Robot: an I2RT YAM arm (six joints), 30 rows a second.
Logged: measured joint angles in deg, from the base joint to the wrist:
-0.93 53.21 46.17 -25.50 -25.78 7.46
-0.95 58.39 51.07 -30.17 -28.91 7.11
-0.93 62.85 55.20 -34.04 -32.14 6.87
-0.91 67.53 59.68 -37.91 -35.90 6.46
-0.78 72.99 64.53 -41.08 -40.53 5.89
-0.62 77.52 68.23 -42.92 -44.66 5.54
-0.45 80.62 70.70 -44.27 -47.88 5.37
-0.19 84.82 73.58 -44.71 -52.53 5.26
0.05 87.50 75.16 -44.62 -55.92 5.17
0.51 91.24 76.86 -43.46 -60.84 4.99
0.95 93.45 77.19 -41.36 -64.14 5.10
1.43 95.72 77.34 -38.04 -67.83 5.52
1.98 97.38 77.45 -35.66 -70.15 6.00
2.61 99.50 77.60 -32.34 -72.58 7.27
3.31 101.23 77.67 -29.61 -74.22 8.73
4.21 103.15 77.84 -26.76 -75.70 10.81
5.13 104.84 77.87 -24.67 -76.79 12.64
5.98 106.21 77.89 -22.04 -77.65 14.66
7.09 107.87 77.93 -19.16 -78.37 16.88
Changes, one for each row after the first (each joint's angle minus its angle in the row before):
-0.02 5.18 4.90 -4.67 -3.13 -0.35
0.02 4.46 4.13 -3.87 -3.23 -0.24
0.02 4.68 4.48 -3.87 -3.76 -0.41
0.13 5.46 4.85 -3.17 -4.63 -0.57
0.16 4.53 3.70 -1.84 -4.13 -0.35
0.17 3.10 2.47 -1.35 -3.22 -0.17
0.26 4.20 2.88 -0.44 -4.65 -0.11
0.24 2.68 1.58 0.09 -3.39 -0.09
0.46 3.74 1.70 1.16 -4.92 -0.18
0.44 2.21 0.33 2.10 -3.30 0.11
0.48 2.27 0.15 3.32 -3.69 0.42
0.55 1.66 0.11 2.38 -2.32 0.48
0.63 2.12 0.15 3.32 -2.43 1.27
0.70 1.73 0.07 2.73 -1.64 1.46
0.90 1.92 0.17 2.85 -1.48 2.08
0.92 1.69 0.03 2.09 -1.09 1.83
0.85 1.37 0.02 2.63 -0.86 2.02
1.11 1.66 0.04 2.88 -0.72 2.22

